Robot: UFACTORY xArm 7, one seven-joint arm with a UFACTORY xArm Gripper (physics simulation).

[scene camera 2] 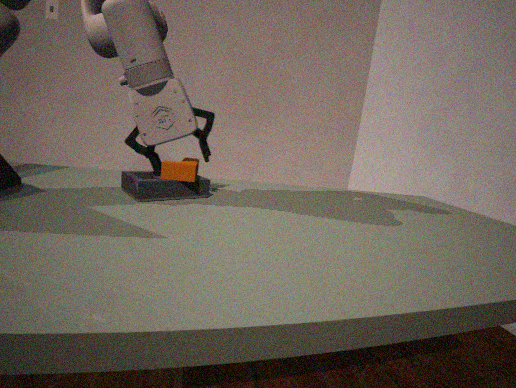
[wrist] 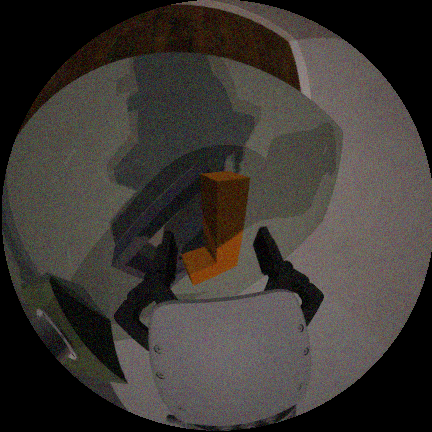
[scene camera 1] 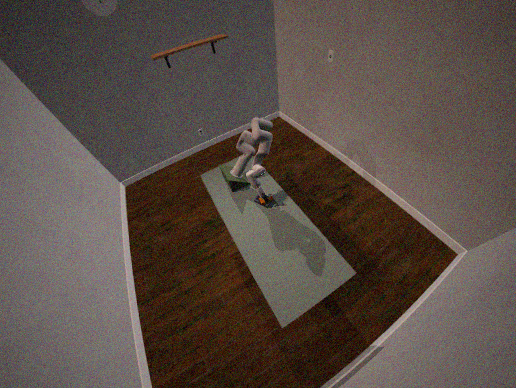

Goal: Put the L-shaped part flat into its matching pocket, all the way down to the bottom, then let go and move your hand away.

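Where they show: gripper, between the fingertips: point(scene camera 2: 184, 167) point(wrist: 216, 237) point(scene camera 1: 265, 200); arm's base, origin of its link: point(scene camera 1: 236, 174).
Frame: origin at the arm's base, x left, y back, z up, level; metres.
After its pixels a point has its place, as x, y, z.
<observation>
The orange L-shaped part point(scene camera 1: 262, 201) @(0.028, -0.407, -0.016) point(scene camera 2: 178, 171) @(0.016, -0.390, -0.029) point(wrist: 227, 220) @(0.088, -0.413, -0.016) rests on the dark pocket block point(scene camera 2: 172, 190) @(0.013, -0.382, -0.064) point(wrist: 145, 217) @(0.096, -0.348, -0.061). In the scene camera 2 view most of it stands above the block's top, toward the block's right side. The pocket itself is largely hidden, so its fit cannot be told. My gripper point(scene camera 2: 182, 166) @(0.063, -0.404, -0.027) point(wrist: 216, 237) @(0.063, -0.404, -0.027) is open, with its fingers spread on either side of the part. In the scene camera 2 view the left fingertip is low beside the part and the right fingertip is higher, apart from it. The hand is tilted.
The block stands on a long pale table point(scene camera 1: 280, 280) @(-0.219, -0.983, -0.082) point(scene camera 2: 280, 280) @(-0.272, -0.475, -0.082). A green wedge-shaped base point(scene camera 1: 234, 180) @(-0.060, -0.095, 0.041) point(wrist: 82, 325) @(-0.019, -0.111, -0.031) is by the foot of the arm. Walls surround the table, with a wooden shelf point(scene camera 1: 190, 46) high on one of them.
</observation>
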